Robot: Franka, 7 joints.
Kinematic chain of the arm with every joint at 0, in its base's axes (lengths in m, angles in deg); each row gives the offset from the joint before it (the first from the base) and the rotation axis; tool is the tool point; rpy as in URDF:
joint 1: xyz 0 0 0.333 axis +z
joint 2: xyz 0 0 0 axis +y
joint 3: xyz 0 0 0.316 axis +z
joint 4: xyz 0.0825 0 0 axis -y
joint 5: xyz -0.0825 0 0.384 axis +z
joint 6: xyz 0 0 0 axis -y
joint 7: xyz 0.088 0 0 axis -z
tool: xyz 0 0 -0.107 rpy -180 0 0
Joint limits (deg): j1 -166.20..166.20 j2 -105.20..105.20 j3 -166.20..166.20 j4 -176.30..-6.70 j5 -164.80..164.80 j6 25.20..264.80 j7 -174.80..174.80
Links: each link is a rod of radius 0.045 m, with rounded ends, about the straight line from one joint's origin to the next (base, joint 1, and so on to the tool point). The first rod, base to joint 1, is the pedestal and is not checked.
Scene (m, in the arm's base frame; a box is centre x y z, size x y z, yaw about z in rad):
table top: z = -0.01
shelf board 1: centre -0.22 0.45 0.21 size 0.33 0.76 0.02 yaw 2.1
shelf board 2: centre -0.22 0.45 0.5 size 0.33 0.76 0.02 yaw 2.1
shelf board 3: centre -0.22 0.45 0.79 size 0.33 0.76 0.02 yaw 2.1
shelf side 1: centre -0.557 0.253 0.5 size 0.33 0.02 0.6 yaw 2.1
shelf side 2: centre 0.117 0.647 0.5 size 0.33 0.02 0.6 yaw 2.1
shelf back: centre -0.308 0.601 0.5 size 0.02 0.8 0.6 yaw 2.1
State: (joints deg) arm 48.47 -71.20 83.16 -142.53 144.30 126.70 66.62
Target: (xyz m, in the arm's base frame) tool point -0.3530 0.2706 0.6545
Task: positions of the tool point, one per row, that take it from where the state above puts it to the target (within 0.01 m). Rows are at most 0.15 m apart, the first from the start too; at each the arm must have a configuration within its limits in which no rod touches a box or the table.
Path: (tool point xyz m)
1: -0.3293 0.2895 0.3476
2: -0.3096 0.2333 0.3425
3: -0.2789 0.1842 0.3440
4: -0.2402 0.1435 0.3505
5: -0.1961 0.1119 0.3601
6: -0.2305 0.1308 0.4113
7: -0.2518 0.1414 0.4839
8: -0.2579 0.1335 0.5693
9: -0.2526 0.0988 0.6545
10: -0.3137 0.1800 0.6577
11: -0.3530 0.2706 0.6545

